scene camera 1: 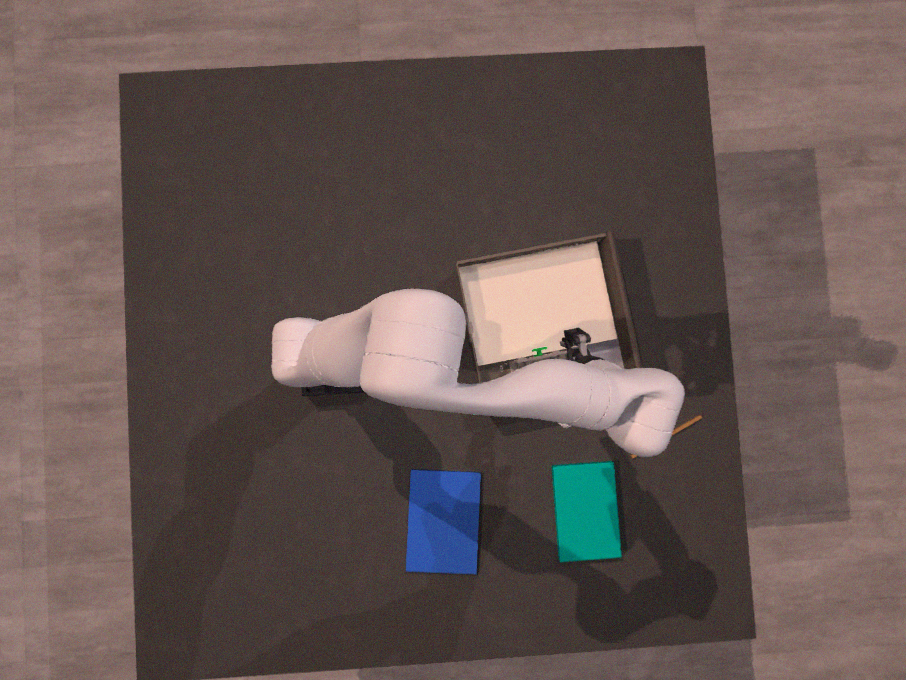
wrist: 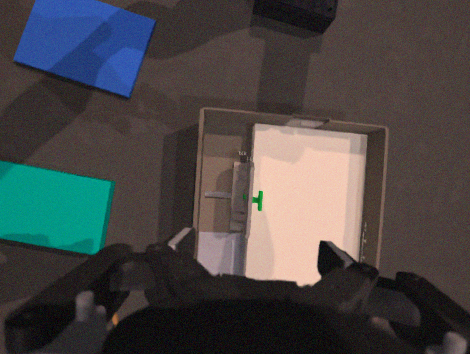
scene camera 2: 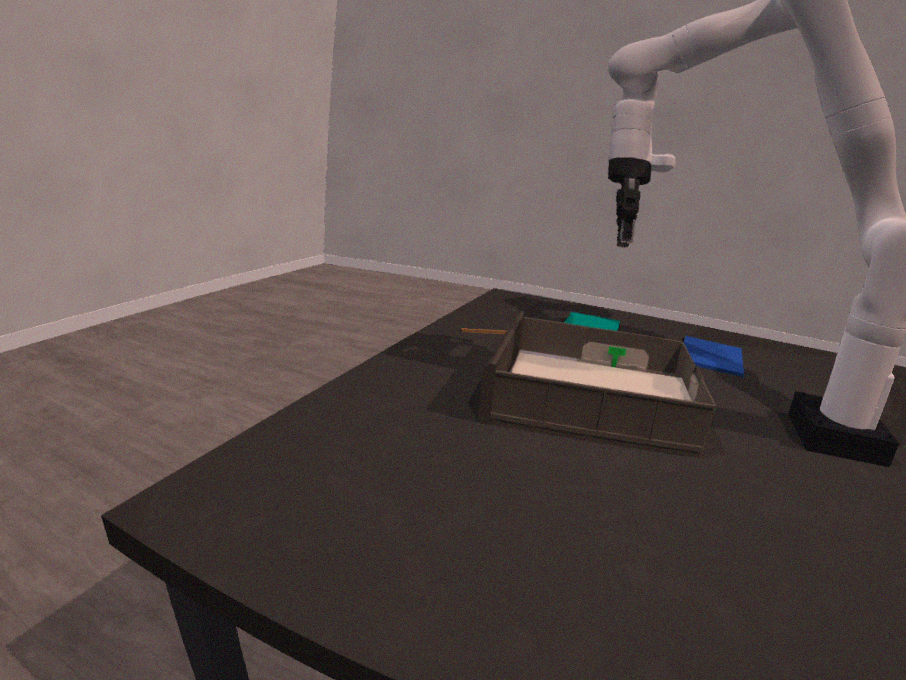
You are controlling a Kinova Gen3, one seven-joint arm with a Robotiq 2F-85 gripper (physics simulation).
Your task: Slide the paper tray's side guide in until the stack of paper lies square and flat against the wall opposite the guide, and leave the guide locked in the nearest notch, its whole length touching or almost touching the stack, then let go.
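Frame: origin at the arm's base, x ahead, y left, z up, level; centimetres.
Seen in the pictures: gripper, between the fingertips: (wrist: 255,248) (scene camera 2: 624,245); arm's base, origin of its link: (scene camera 2: 845,416).
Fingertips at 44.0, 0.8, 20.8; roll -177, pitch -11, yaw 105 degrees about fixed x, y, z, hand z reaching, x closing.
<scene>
Pixels of each thing's top centre, then the offset from my fingertips to it, as dx, dy, dz.
- paper tray, centre of its top: (wrist: 297,225) (scene camera 2: 601,346) (scene camera 1: 551,319) -0.8, +9.9, -15.8
- white paper stack, centre of its top: (scene camera 2: 602,387) (wrist: 308,213) (scene camera 1: 537,303) -2.8, +13.7, -21.2
- side guide, centre of its top: (wrist: 256,201) (scene camera 2: 617,346) (scene camera 1: 540,352) -2.2, +3.2, -17.3
- blue box, centre of its top: (scene camera 1: 443,521) (wrist: 84,39) (scene camera 2: 712,353) -19.0, -33.5, -24.6
- teal box, centre of its top: (wrist: 46,208) (scene camera 1: 587,511) (scene camera 2: 591,325) +10.9, -29.1, -23.6
- orange stick, centre of its top: (scene camera 2: 500,330) (scene camera 1: 666,436) +27.2, -12.3, -24.7
The paper tray (scene camera 1: 620,300) (scene camera 2: 570,409) (wrist: 384,175) holds a white paper stack (scene camera 1: 537,300) (scene camera 2: 585,373) (wrist: 310,175). In the wrist view the stack looks flat and square, its right edge along the wall opposite the guide. The side guide (scene camera 2: 594,352) (wrist: 242,192) stands upright along the stack's left edge there, touching or almost touching. Its green tab (scene camera 1: 539,351) (scene camera 2: 616,352) (wrist: 260,200) sticks out over the paper. The notch engagement cannot be seen. My gripper (scene camera 2: 624,241) (wrist: 255,248) is open and empty, high above the tray and clear of the guide.
A blue box (scene camera 1: 443,541) (scene camera 2: 713,355) (wrist: 95,50) and a teal box (scene camera 1: 586,512) (scene camera 2: 591,321) (wrist: 55,205) lie beyond the tray's guide side. An orange stick (scene camera 1: 687,424) (scene camera 2: 483,331) lies near the teal box. The arm covers part of the tray in the overhead view.
</scene>
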